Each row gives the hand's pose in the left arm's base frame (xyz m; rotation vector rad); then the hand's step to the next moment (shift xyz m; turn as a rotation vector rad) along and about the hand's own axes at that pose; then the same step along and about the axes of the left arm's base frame.
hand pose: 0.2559 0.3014 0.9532 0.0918 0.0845 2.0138
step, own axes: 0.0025 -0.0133 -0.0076 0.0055 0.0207 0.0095
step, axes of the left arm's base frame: 0.0101 0.0078 -0.0088 -0.0200 -0.0037 0.0117
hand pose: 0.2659 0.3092 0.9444 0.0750 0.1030 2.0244
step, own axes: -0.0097 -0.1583 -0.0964 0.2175 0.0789 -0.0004
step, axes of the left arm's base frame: 0.1360 0.0568 -0.1127 -0.1661 0.1607 0.0096
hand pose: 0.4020 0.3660 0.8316 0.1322 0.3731 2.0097
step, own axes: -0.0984 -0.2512 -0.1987 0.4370 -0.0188 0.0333
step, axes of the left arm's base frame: 0.2087 -0.0246 -0.2610 -0.1737 0.4028 -0.0048
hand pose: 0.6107 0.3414 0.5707 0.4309 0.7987 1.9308
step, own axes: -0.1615 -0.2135 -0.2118 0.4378 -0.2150 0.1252
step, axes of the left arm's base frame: 0.0883 -0.1482 -0.2946 0.0082 0.4980 -0.0739
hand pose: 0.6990 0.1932 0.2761 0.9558 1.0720 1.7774
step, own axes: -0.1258 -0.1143 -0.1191 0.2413 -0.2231 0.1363
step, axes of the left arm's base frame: -0.0303 -0.1158 -0.1695 0.0921 0.3243 -0.1136
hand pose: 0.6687 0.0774 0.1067 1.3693 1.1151 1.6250
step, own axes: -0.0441 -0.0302 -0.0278 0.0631 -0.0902 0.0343
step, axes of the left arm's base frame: -0.0199 -0.0340 -0.0456 0.0227 0.0961 -0.0595
